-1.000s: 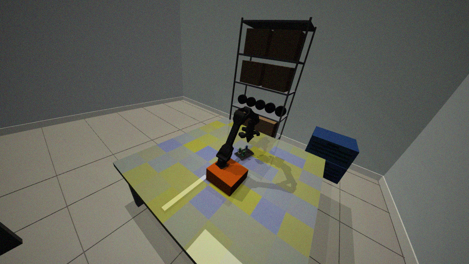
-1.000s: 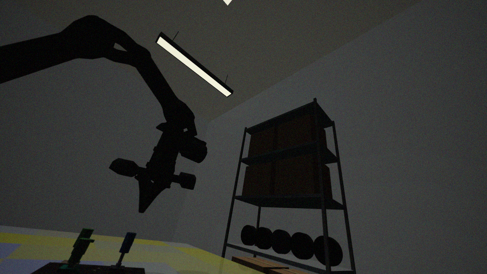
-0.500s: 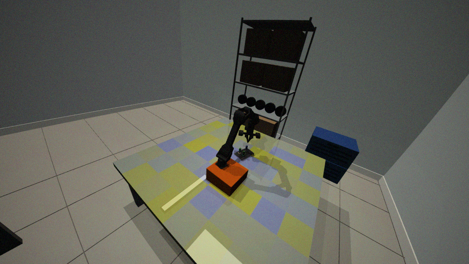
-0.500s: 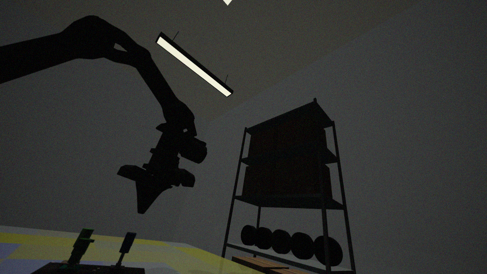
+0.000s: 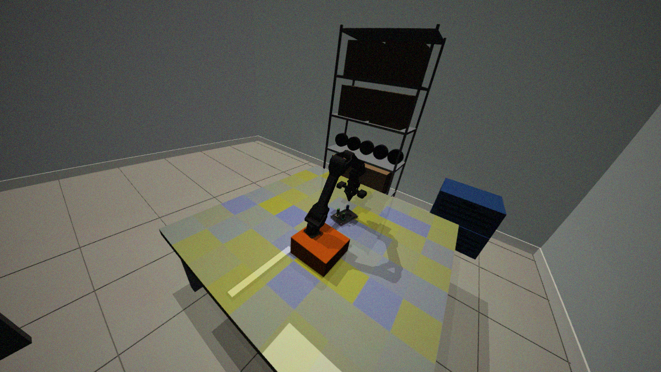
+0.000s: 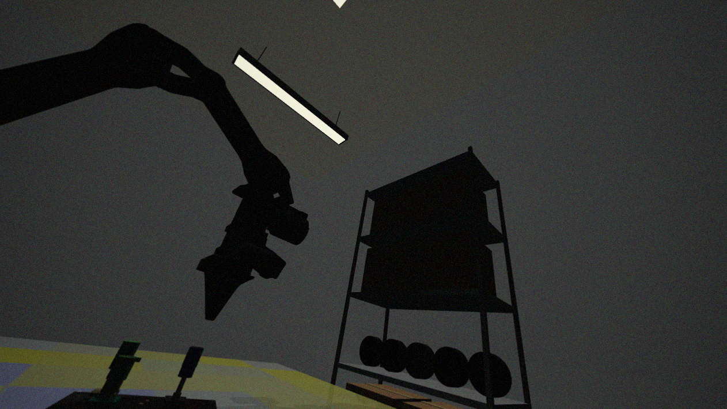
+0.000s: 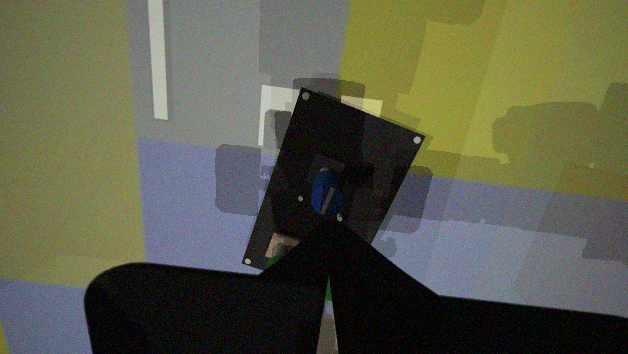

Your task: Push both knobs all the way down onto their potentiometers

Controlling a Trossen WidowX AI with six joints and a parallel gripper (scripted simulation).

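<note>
Right now my gripper tip is 50 mm above the blue knob. From my gripper tip the other things lie so: green knob (70 mm behind, 30 mm to the right, 60 mm below).
</note>
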